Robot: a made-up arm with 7 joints. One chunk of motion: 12 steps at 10 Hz.
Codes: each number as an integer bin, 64 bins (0 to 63) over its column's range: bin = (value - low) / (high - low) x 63, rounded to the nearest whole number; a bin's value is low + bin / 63 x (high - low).
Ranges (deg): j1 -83..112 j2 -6..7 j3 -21..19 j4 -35..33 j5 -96..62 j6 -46..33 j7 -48..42
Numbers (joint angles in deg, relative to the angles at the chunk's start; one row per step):
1: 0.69 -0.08 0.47 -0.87 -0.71 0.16 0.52
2: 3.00 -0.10 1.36 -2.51 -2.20 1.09 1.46
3: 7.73 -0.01 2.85 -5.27 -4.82 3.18 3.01
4: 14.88 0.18 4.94 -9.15 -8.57 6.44 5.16
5: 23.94 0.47 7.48 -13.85 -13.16 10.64 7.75
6: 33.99 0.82 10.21 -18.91 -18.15 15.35 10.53
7: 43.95 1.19 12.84 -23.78 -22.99 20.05 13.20
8: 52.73 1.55 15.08 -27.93 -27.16 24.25 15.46
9: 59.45 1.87 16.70 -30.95 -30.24 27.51 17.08
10: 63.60 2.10 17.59 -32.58 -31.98 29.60 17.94
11: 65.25 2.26 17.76 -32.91 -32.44 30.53 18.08
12: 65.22 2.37 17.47 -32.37 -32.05 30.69 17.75
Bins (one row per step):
1: 27 29 34 32 38 37 34
2: 28 29 35 30 37 38 35
3: 29 29 38 28 36 39 36
4: 32 30 41 24 35 42 37
5: 35 31 45 20 33 45 39
6: 38 33 49 15 31 49 41
7: 41 35 53 10 29 53 43
8: 44 37 57 7 27 56 44
9: 46 38 59 4 26 59 46
10: 47 39 61 2 26 60 46
11: 48 40 61 2 25 61 46
12: 48 41 61 2 25 61 46

